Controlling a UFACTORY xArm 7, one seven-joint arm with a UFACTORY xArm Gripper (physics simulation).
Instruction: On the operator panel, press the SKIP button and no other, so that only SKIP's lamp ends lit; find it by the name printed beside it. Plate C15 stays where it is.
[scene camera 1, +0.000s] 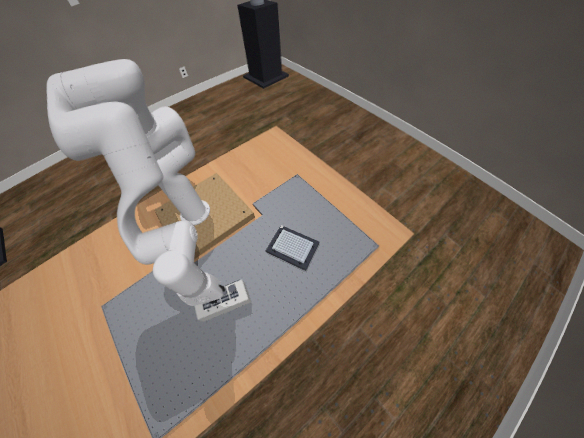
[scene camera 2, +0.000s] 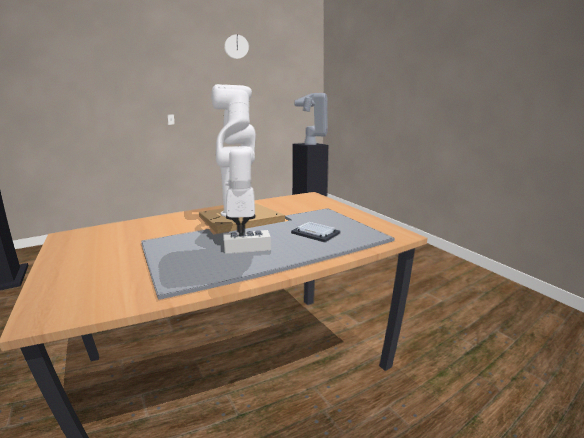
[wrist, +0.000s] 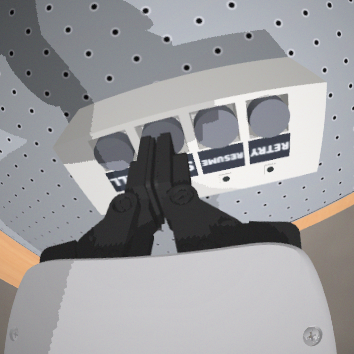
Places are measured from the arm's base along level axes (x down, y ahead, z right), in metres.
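Pixels of known places: gripper, fingertip midpoint: (scene camera 1: 214, 298) (scene camera 2: 241, 234) (wrist: 161, 154); arm's base, origin of the base link: (scene camera 1: 195, 213).
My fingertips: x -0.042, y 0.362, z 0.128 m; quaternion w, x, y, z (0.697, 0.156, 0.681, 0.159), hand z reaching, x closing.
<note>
Ahead of a thing's pixels: the offset from my fingertips to its middle. "spot": to the spot under its first point. Level surfaces: height alone.
The operator panel @[dx +0.026, dy +0.015, dz -0.014 m] (scene camera 1: 244, 296) (scene camera 2: 247, 245) (wrist: 307, 115) is a pale box with a row of round grey buttons. In the wrist view its labels appear upside down: RETRY and RESUME are readable, one starts with S and is mostly hidden by the fingers, and the leftmost shows LL at its end. My gripper (scene camera 2: 242, 234) (wrist: 161, 154) is shut and empty, its tips over the button @[dx +0.004, dy -0.007, dz -0.006 m] (wrist: 164, 126) of the S label; contact cannot be told. The lamps of RETRY @[dx +0.001, dy +0.050, dz -0.049 m] (wrist: 270, 169) and RESUME @[dx +0.001, dy +0.040, dz -0.021 m] (wrist: 226, 178) are dark; the other two are hidden. A white well plate @[dx +0.035, dy +0.026, dz -0.319 m] (scene camera 1: 292, 246) (scene camera 2: 316, 229) sits in a black holder.
The panel and the plate's holder @[spot: dx +0.042, dy +0.113, dz -0.303 m] (scene camera 1: 306, 265) (scene camera 2: 327, 237) stand apart on a grey perforated mat @[dx +0.054 m] (scene camera 1: 320, 210) (scene camera 2: 200, 280). The arm's base stands on a tan block (scene camera 1: 227, 200) (scene camera 2: 272, 218) behind them. The wooden table's @[dx +0.067 m] (scene camera 1: 50, 320) (scene camera 2: 90, 270) edge lies beyond the mat.
</note>
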